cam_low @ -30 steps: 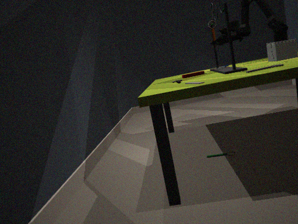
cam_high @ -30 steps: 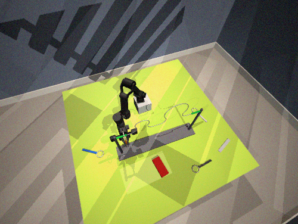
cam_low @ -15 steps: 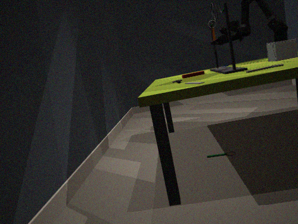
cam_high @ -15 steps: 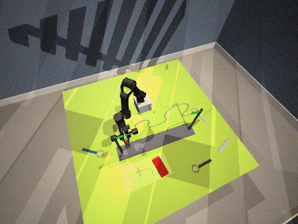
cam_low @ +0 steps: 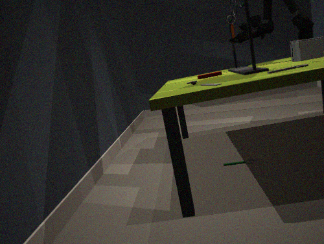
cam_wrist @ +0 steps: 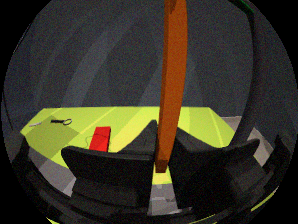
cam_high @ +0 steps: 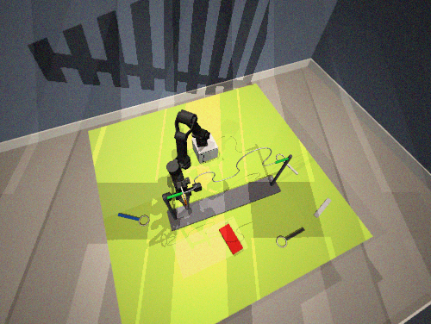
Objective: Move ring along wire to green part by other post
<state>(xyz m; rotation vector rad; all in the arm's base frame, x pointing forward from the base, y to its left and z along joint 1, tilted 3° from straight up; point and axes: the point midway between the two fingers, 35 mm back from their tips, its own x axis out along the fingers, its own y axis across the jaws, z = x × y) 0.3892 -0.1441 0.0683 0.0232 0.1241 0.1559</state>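
My gripper tip is 8 cm below the orange-handled ring and 3 cm past it. Round my gripper tip: blue-handled ring: 29 cm to the right, 19 cm below, 6 cm behind; red block: 19 cm to the left, 19 cm below, 14 cm ahead; dark-handled ring: 49 cm to the left, 20 cm ahead, 19 cm below.
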